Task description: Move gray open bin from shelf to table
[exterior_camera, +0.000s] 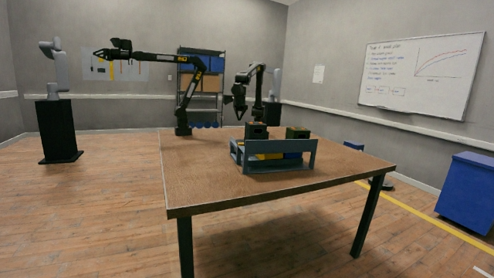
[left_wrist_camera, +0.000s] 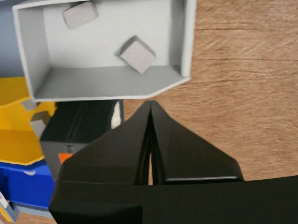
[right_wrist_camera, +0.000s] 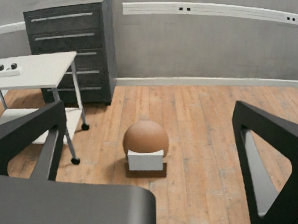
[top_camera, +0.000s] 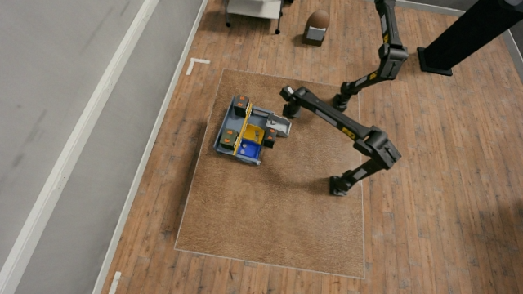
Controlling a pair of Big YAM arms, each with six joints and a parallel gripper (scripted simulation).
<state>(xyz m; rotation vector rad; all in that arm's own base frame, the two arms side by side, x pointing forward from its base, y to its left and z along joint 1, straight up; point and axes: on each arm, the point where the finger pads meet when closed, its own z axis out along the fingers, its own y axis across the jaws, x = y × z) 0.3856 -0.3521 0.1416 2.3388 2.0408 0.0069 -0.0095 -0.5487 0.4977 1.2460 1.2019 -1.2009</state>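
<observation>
Now: left hand 140 mm above the gray open bin and 40 mm short of it. The rest, counted from my left hand: blue-gray shelf: 250 mm ahead, 120 mm below, 90 mm to the left; then yellow bin: 220 mm ahead, 140 mm below, 90 mm to the left; then blue bin: 230 mm ahead, 200 mm to the left, 140 mm below.
</observation>
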